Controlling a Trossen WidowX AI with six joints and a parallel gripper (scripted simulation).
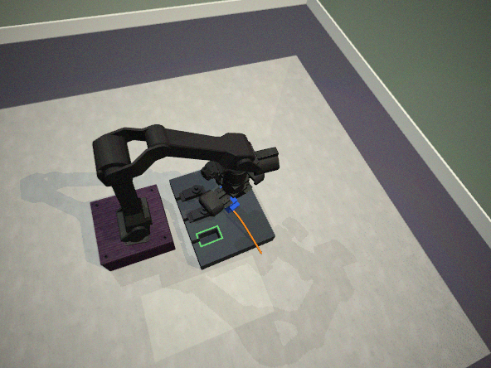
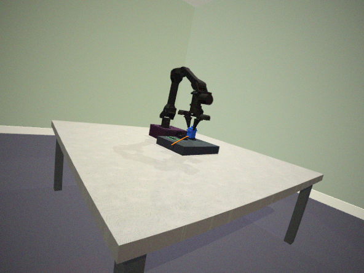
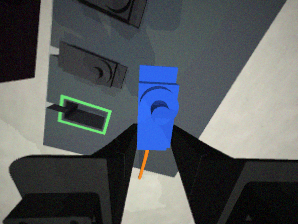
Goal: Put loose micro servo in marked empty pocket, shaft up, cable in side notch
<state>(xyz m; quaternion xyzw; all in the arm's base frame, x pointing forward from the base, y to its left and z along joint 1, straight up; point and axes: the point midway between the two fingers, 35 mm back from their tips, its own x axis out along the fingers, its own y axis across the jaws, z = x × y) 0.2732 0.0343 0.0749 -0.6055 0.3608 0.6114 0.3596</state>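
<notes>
Now: the deck 2 cm ahead of my gripper tip, 3 cm to the left of it and 10 cm below it.
</notes>
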